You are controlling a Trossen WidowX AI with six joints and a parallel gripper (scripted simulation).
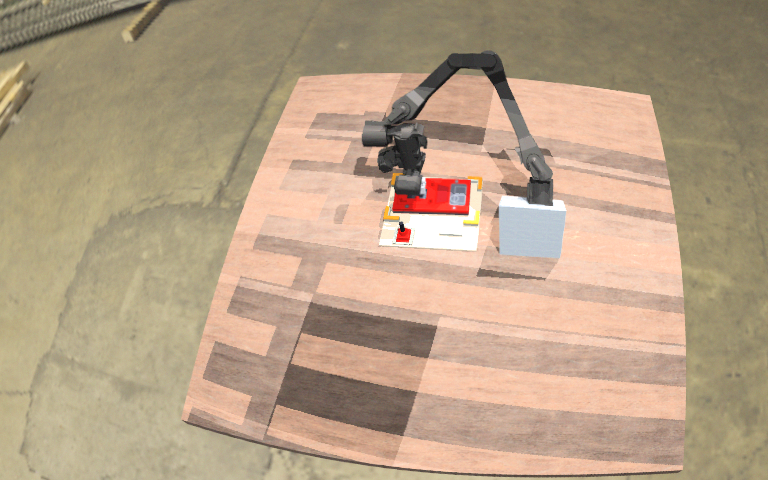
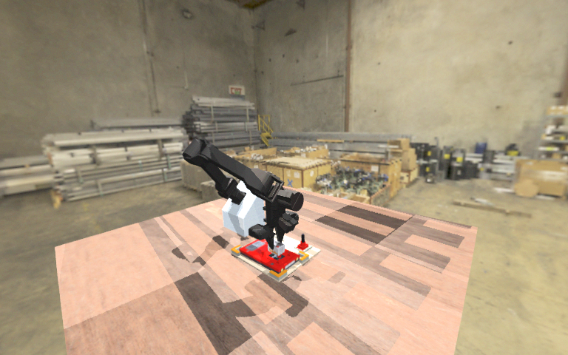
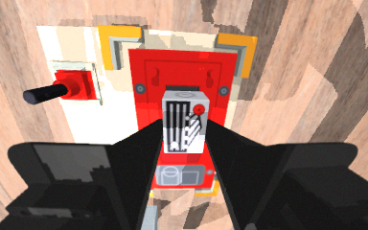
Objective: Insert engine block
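Right now my gripper tip is 5 cm above the beige base plate, 4 cm past it and 3 cm to the right of it. The rest, counted from my gripper tip: engine block 1 cm below.
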